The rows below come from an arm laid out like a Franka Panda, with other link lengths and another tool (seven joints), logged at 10 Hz.
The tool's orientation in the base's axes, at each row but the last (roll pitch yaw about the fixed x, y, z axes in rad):
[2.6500, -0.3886, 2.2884]
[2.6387, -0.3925, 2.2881]
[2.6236, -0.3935, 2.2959]
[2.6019, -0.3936, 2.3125]
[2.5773, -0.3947, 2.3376]
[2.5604, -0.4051, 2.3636]
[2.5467, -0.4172, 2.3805]
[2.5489, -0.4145, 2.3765]
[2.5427, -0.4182, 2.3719]
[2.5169, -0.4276, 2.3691]
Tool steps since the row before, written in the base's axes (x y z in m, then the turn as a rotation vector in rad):
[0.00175, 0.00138, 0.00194, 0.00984, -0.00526, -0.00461]
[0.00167, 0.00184, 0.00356, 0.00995, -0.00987, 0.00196]
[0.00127, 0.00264, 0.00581, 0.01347, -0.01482, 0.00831]
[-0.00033, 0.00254, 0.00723, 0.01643, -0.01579, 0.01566]
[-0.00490, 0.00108, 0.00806, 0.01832, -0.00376, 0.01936]
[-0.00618, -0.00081, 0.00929, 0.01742, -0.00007, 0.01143]
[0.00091, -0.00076, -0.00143, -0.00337, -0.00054, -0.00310]
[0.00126, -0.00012, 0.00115, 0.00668, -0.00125, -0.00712]
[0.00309, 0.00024, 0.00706, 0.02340, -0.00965, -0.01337]
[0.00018, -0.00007, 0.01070, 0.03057, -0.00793, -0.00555]
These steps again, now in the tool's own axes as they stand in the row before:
[0.00063, 0.00283, -0.00057, -0.01140, 0.00334, 0.00214]
[0.00163, 0.00369, -0.00160, -0.01217, 0.00433, -0.00578]
[0.00327, 0.00479, -0.00295, -0.01531, 0.00782, -0.01321]
[0.00471, 0.00428, -0.00428, -0.01500, 0.01316, -0.01915]
[0.00696, 0.00077, -0.00642, -0.00679, 0.02167, -0.01445]
[0.00718, -0.00025, -0.00857, -0.00694, 0.01864, -0.00620]
[-0.00166, -0.00040, 0.00073, 0.00063, -0.00431, 0.00152]
[-0.00044, 0.00146, -0.00077, -0.00807, 0.00073, 0.00559]
[0.00099, 0.00603, -0.00471, -0.02692, 0.00622, 0.00748]
[0.00428, 0.00580, -0.00791, -0.02726, 0.01640, 0.00403]

